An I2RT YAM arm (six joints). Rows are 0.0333 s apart.
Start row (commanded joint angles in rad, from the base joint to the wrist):
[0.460, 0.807, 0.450, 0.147, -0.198, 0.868]
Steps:
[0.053, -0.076, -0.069, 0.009, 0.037, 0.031]
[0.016, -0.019, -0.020, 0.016, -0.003, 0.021]
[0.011, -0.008, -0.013, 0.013, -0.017, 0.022]
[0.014, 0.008, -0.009, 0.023, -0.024, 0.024]
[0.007, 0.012, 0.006, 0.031, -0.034, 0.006]
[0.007, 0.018, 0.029, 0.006, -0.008, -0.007]
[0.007, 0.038, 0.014, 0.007, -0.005, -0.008]
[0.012, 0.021, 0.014, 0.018, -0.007, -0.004]
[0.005, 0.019, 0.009, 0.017, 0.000, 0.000]
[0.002, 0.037, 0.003, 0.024, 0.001, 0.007]
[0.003, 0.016, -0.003, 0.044, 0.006, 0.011]
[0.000, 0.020, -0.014, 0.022, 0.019, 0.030]
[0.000, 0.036, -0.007, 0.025, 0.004, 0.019]
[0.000, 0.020, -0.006, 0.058, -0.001, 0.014]
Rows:
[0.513, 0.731, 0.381, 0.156, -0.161, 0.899]
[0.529, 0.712, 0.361, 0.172, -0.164, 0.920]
[0.540, 0.704, 0.348, 0.185, -0.181, 0.942]
[0.554, 0.712, 0.339, 0.208, -0.205, 0.966]
[0.561, 0.724, 0.345, 0.239, -0.239, 0.972]
[0.568, 0.742, 0.374, 0.245, -0.247, 0.965]
[0.575, 0.780, 0.388, 0.252, -0.252, 0.957]
[0.587, 0.801, 0.402, 0.270, -0.259, 0.953]
[0.592, 0.820, 0.411, 0.287, -0.259, 0.953]
[0.594, 0.857, 0.414, 0.311, -0.258, 0.960]
[0.597, 0.873, 0.411, 0.355, -0.252, 0.971]
[0.597, 0.893, 0.397, 0.377, -0.233, 1.001]
[0.597, 0.929, 0.390, 0.402, -0.229, 1.020]
[0.597, 0.949, 0.384, 0.460, -0.230, 1.034]

